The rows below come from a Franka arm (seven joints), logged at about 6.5 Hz.
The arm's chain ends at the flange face. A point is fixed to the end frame.
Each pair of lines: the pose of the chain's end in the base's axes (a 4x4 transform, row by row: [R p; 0 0 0 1], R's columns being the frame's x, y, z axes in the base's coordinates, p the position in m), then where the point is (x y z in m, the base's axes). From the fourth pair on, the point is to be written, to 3 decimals.
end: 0.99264 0.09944 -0.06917 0.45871; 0.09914 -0.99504 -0.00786 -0.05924; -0.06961 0.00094 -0.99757 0.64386; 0 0 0 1
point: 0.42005 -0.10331 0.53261
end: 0.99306 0.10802 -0.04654 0.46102; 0.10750 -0.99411 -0.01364 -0.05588; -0.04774 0.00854 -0.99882 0.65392; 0 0 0 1
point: 0.42527 -0.10086 0.54207
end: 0.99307 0.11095 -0.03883 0.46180; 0.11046 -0.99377 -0.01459 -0.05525; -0.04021 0.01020 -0.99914 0.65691; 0 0 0 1
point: 0.42704 -0.10043 0.54482
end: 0.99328 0.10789 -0.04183 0.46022; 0.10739 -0.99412 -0.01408 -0.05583; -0.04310 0.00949 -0.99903 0.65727; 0 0 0 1
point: 0.425 -0.101 0.545
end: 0.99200 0.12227 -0.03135 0.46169; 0.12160 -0.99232 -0.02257 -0.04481; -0.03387 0.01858 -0.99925 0.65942; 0 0 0 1
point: 0.428 -0.091 0.547
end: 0.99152 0.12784 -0.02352 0.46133; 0.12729 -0.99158 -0.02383 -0.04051; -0.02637 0.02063 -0.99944 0.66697; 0 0 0 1
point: 0.429 -0.087 0.555
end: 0.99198 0.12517 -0.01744 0.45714; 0.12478 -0.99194 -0.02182 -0.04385; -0.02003 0.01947 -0.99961 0.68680; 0 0 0 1
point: 0.425 -0.090 0.574
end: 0.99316 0.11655 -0.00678 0.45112; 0.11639 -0.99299 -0.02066 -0.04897; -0.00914 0.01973 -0.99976 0.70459; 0 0 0 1
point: 0.420 -0.095 0.592
